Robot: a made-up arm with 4 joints.
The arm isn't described. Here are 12 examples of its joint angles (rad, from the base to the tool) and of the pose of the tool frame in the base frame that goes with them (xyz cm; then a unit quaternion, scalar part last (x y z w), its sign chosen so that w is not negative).
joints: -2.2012 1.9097 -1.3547 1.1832
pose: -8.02 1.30 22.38 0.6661 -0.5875 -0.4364 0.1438
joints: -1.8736 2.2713 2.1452 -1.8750
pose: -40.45 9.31 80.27 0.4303 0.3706 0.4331 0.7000
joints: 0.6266 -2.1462 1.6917 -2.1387
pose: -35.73 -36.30 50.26 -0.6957 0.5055 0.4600 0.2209
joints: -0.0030 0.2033 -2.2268 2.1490
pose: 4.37 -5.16 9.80 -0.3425 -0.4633 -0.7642 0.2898
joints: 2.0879 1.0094 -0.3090 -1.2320
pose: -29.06 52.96 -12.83 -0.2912 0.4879 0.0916 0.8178
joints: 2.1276 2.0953 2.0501 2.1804
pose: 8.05 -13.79 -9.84 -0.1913 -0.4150 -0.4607 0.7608
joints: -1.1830 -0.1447 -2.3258 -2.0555
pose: -35.90 49.38 15.34 0.3984 -0.8419 0.3609 0.0471
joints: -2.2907 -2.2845 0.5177 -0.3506
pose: 24.11 -12.88 -30.83 -0.4468 -0.7854 0.4093 0.1261
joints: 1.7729 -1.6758 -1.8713 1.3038
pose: 15.14 -5.82 14.03 0.4161 0.6263 0.3037 0.5851
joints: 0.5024 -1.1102 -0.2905 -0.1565
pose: 34.53 51.96 31.38 -0.2199 -0.2851 -0.4536 0.8152
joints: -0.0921 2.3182 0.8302 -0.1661
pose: -41.22 -4.08 52.74 -0.3194 0.1923 0.8321 0.4107
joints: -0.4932 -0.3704 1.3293 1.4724
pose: 11.21 5.11 36.39 -0.2636 0.4569 0.4240 0.7362
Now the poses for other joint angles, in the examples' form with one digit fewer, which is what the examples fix.
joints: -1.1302 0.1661 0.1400 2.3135
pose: 5.3 -23.4 21.7 -0.559 -0.092 0.056 0.822
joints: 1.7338 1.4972 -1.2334 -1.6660
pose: -11.8 27.8 69.8 0.373 0.605 0.349 0.611
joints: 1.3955 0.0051 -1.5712 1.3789
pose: 3.3 -0.5 2.1 -0.695 -0.707 0.008 0.131
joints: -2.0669 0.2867 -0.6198 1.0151
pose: -7.5 -16.3 40.9 0.511 -0.145 -0.298 0.793
